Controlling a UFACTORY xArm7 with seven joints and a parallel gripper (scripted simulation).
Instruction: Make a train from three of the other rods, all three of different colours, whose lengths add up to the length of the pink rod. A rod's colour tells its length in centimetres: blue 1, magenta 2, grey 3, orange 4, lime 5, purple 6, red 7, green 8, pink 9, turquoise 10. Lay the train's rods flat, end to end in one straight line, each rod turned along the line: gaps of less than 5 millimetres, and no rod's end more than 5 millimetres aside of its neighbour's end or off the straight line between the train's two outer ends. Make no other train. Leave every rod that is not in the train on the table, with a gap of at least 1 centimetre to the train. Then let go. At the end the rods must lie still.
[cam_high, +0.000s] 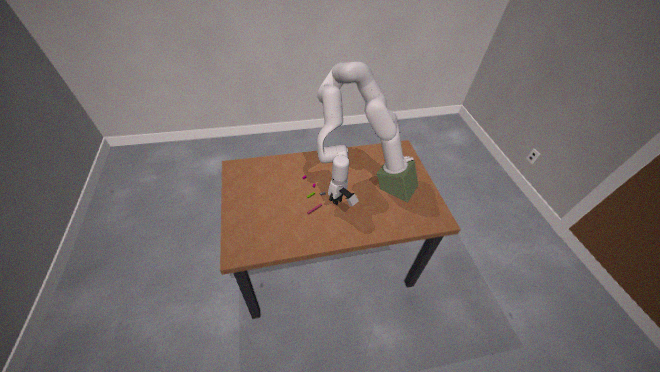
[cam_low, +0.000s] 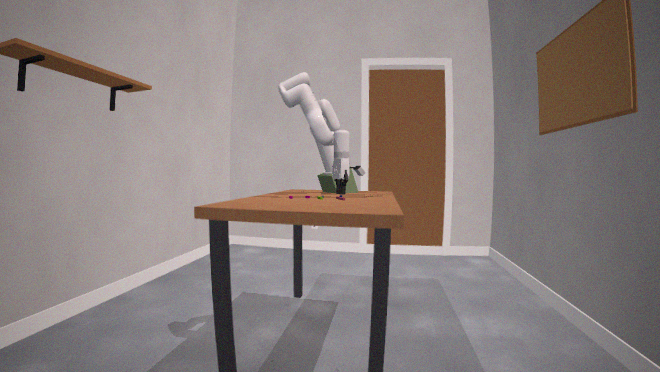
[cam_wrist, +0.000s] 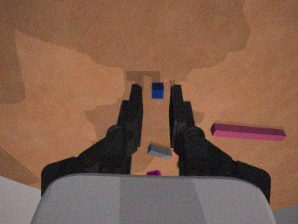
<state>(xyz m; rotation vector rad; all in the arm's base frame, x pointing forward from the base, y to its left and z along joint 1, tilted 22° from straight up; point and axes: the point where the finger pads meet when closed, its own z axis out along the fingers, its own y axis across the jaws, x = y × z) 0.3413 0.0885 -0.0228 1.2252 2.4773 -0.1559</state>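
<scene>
Right now my hand is 30 mm above the blue rod. From my hand the other things lie so: lime rod 120 mm ahead, 80 mm to the right, 30 mm below; then pink rod 120 mm ahead, 30 mm below, 20 mm to the left; then grey rod 80 mm to the right, 60 mm ahead, 30 mm below.
</scene>
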